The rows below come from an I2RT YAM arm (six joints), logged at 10 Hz.
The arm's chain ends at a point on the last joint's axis. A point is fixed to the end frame.
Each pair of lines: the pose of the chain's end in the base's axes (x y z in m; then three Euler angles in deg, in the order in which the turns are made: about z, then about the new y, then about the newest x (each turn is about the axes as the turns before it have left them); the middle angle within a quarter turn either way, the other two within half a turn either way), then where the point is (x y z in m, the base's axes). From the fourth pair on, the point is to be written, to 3 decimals.
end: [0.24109 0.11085 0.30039 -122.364 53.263 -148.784]
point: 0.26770 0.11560 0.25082
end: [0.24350 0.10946 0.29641 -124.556 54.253 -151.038]
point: 0.26966 0.11539 0.24673
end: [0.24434 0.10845 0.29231 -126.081 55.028 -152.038]
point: 0.27055 0.11489 0.24272
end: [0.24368 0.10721 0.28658 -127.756 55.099 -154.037]
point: 0.269 0.114 0.237
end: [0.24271 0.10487 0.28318 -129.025 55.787 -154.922]
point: 0.268 0.112 0.233
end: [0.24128 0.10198 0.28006 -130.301 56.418 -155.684]
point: 0.267 0.110 0.230
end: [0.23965 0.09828 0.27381 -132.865 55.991 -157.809]
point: 0.264 0.106 0.224
